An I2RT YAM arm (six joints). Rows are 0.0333 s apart.
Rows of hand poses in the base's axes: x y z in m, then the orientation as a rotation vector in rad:
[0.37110, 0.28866, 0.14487, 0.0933, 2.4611, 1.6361]
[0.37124, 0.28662, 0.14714, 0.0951, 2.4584, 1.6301]
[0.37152, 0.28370, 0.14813, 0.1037, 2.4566, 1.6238]
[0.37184, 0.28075, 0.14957, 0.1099, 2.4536, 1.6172]
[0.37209, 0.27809, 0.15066, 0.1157, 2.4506, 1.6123]
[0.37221, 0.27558, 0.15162, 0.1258, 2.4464, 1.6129]
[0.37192, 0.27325, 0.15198, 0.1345, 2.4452, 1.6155]
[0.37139, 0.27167, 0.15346, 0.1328, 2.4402, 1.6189]
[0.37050, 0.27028, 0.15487, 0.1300, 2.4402, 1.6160]
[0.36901, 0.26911, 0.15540, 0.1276, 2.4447, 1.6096]
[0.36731, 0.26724, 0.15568, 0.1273, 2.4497, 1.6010]
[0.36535, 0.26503, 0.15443, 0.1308, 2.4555, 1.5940]
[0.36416, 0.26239, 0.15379, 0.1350, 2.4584, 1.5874]
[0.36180, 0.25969, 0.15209, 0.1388, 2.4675, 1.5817]
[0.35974, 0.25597, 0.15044, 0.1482, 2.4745, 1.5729]
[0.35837, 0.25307, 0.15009, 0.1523, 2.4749, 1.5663]
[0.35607, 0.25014, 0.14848, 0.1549, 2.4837, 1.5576]
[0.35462, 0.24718, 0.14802, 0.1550, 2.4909, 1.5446]
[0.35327, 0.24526, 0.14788, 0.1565, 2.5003, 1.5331]
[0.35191, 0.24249, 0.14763, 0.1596, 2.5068, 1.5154]
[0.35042, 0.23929, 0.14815, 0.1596, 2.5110, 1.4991]
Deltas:
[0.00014, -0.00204, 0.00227, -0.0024, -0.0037, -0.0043]
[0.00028, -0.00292, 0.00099, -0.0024, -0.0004, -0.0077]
[0.00032, -0.00295, 0.00144, -0.0024, -0.0023, -0.0070]
[0.00025, -0.00266, 0.00109, -0.0014, -0.0018, -0.0062]
[0.00012, -0.00251, 0.00096, 0.0025, 0.0013, -0.0072]
[-0.00029, -0.00233, 0.00036, 0.0026, 0.0037, -0.0043]
[-0.00053, -0.00158, 0.00148, 0.0035, -0.0029, -0.0002]
[-0.00089, -0.00139, 0.00141, -0.0019, -0.0023, 0.0005]
[-0.00149, -0.00117, 0.00053, -0.0054, -0.0003, 0.0011]
[-0.00170, -0.00187, 0.00028, -0.0067, 0.0001, -0.0006]
[-0.00196, -0.00221, -0.00125, -0.0058, 0.0028, -0.0017]
[-0.00119, -0.00264, -0.00064, -0.0045, 0.0012, -0.0032]
[-0.00236, -0.00270, -0.00170, -0.0061, 0.0059, 0.0001]
[-0.00206, -0.00372, -0.00165, -0.0068, 0.0055, -0.0049]
[-0.00137, -0.00290, -0.00035, -0.0038, -0.0006, -0.0043]
[-0.00230, -0.00293, -0.00161, -0.0078, 0.0042, -0.0003]
[-0.00145, -0.00296, -0.00046, -0.0100, 0.0004, -0.0011]
[-0.00135, -0.00192, -0.00014, -0.0097, 0.0032, -0.0003]
[-0.00136, -0.00277, -0.00025, -0.0124, -0.0006, -0.0045]
[-0.00149, -0.00320, 0.00052, -0.0111, -0.0029, -0.0033]

